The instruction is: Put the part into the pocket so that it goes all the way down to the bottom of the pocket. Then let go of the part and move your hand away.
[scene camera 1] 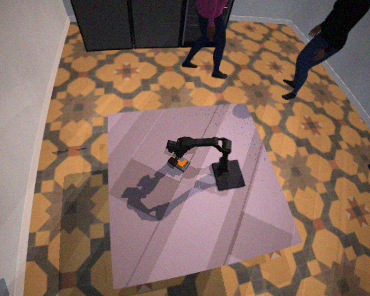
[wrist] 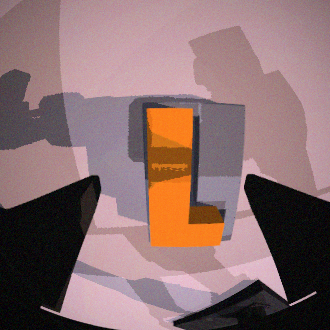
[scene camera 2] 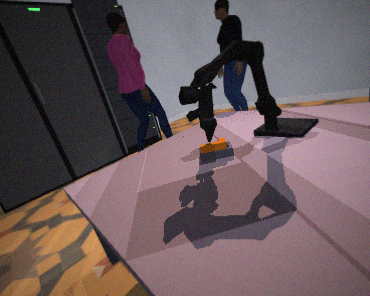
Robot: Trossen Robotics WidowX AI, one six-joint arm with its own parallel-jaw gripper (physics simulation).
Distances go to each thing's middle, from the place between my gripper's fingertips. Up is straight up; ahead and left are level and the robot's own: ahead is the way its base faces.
Now: the orange block (wrist: 173,222) 4 cm below my hand, 1 cm to the left of it and 1 cm behind it. From my hand the other things lie so: grey pocket block (wrist: 218,129) (7 cm below, 3 cm behind).
